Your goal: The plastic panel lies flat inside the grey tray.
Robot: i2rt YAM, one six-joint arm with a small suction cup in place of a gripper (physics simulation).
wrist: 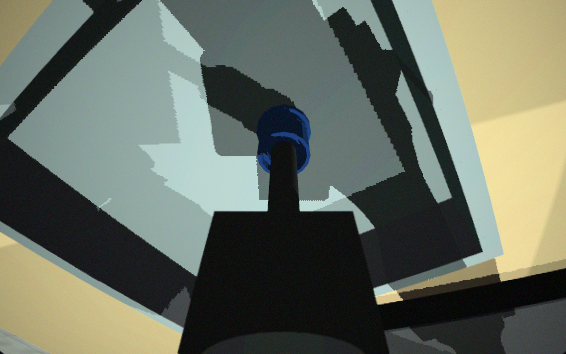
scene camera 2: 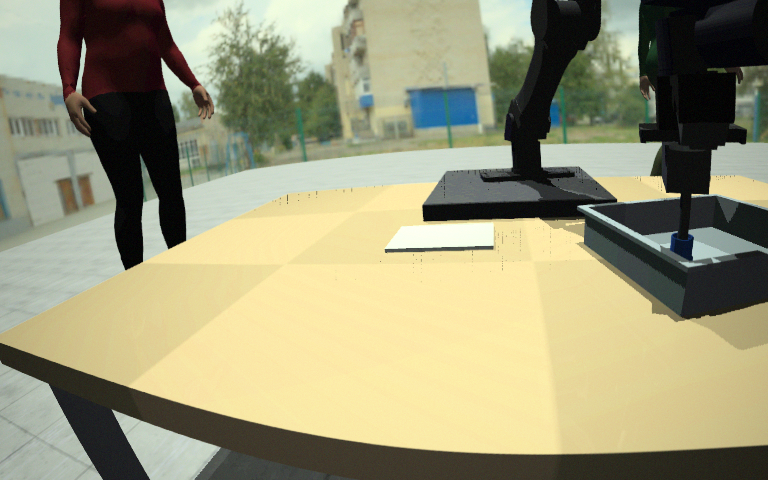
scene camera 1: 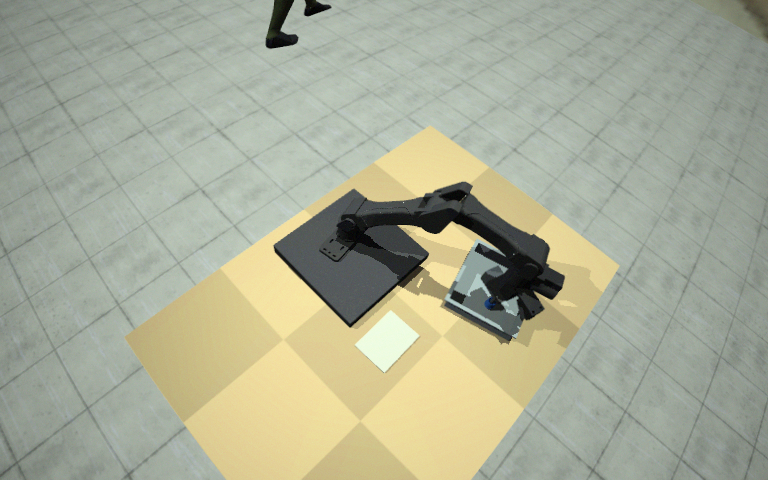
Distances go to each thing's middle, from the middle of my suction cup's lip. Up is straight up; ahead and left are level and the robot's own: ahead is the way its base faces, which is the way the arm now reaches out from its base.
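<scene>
From my suction cup, the plastic panel (scene camera 2: 480, 236) is 180 mm behind it, 270 mm to the right of it and 20 mm below it. The grey tray (scene camera 2: 634, 236) is 40 mm to the left of my suction cup and 10 mm behind it. Going by their middles, of the things named here the grey tray is the nearest to my suction cup.
</scene>
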